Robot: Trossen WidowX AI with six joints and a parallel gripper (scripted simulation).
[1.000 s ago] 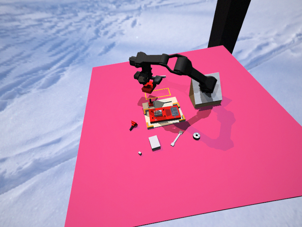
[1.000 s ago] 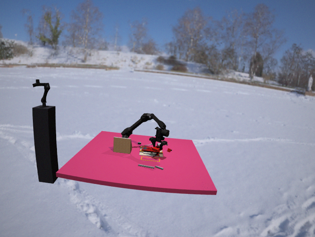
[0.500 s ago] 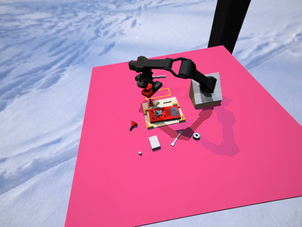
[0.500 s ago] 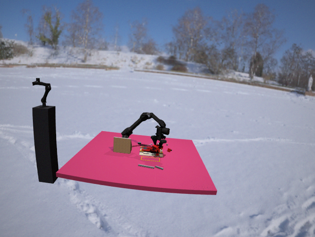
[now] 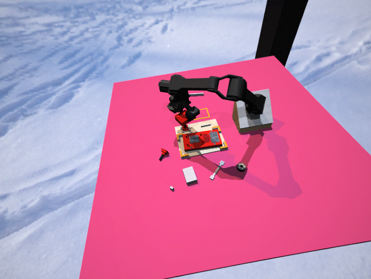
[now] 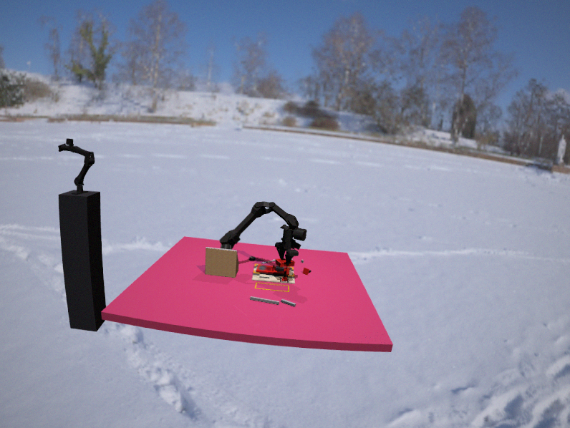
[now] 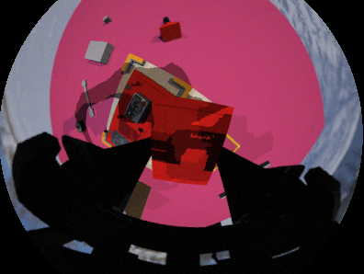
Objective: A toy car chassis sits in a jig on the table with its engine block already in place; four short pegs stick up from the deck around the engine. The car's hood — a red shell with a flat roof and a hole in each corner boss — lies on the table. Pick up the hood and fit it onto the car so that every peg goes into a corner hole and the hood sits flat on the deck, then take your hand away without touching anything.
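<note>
My gripper tip is now 1 cm past the grey engine block, 11 cm to the right of it and 8 cm above it. Also, from my gripper tip: wheel: 18 cm behind, 32 cm to the left, 10 cm below; red hood: 1 cm above; beige jig: 4 cm behind, 9 cm to the left, 10 cm below.
</note>
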